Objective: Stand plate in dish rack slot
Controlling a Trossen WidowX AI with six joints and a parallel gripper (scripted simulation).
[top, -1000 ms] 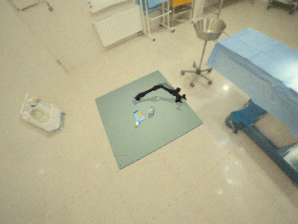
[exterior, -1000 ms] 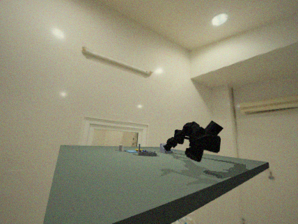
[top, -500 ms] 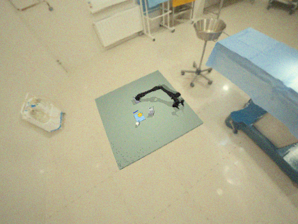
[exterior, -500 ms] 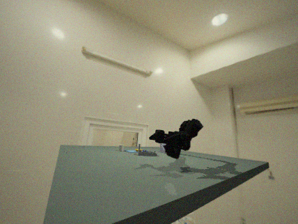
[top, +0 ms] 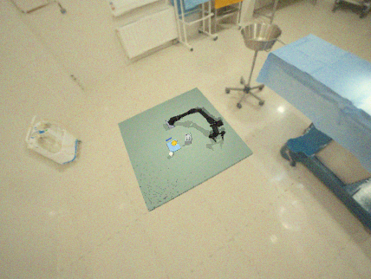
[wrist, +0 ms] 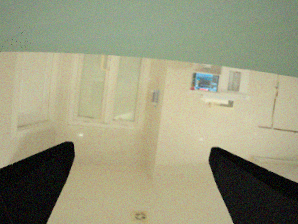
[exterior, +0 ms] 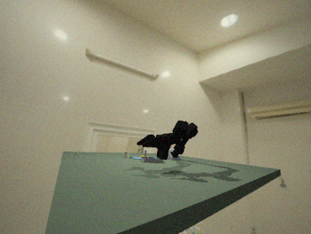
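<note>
My gripper tip is now 340 mm past the yellow plate, 410 mm to the left of it and 100 mm above it. Also, from my gripper tip: grey dish rack 290 mm behind, 240 mm to the right, 100 mm below; then white cup 210 mm behind, 520 mm to the right, 90 mm below; then blue mat 310 mm behind, 440 mm to the right, 120 mm below.
</note>
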